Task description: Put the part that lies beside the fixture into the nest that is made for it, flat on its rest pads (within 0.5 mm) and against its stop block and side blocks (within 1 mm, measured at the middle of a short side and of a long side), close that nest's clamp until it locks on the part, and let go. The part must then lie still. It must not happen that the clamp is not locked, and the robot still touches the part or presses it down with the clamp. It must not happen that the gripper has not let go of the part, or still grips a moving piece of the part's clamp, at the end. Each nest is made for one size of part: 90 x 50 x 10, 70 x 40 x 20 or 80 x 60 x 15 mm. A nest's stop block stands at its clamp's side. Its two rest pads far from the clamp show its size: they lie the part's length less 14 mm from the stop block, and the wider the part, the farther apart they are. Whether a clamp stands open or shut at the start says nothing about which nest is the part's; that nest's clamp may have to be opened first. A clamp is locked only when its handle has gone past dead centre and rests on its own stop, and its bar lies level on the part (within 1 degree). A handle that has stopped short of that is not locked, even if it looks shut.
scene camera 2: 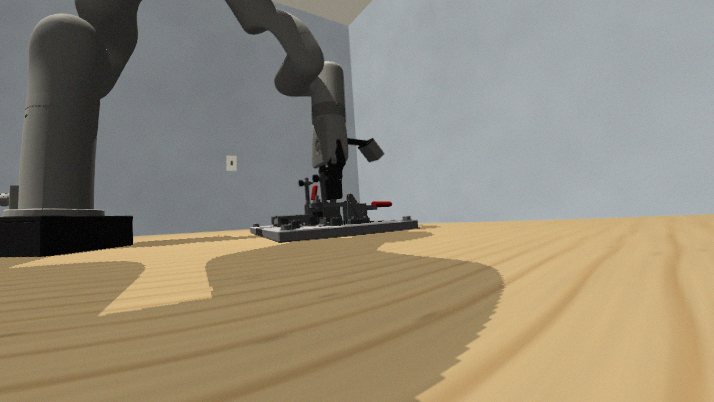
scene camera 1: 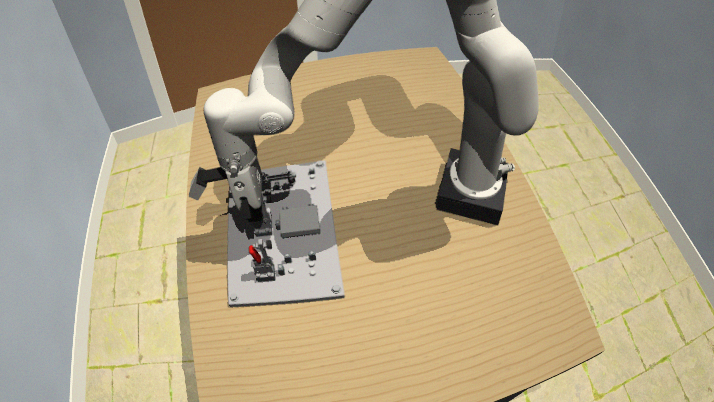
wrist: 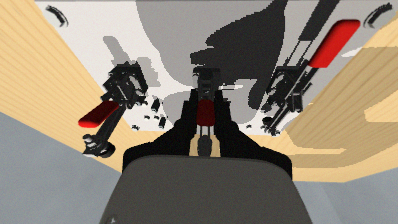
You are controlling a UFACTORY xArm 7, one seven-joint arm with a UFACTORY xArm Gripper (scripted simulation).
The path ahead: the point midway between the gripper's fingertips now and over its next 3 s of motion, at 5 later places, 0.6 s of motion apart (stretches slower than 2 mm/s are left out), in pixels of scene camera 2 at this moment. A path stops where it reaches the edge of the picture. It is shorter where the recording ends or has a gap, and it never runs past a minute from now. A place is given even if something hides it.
The gripper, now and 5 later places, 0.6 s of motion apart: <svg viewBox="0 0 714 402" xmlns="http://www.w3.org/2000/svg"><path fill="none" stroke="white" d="M332 199L336 199L342 200L348 205L353 210L353 212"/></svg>
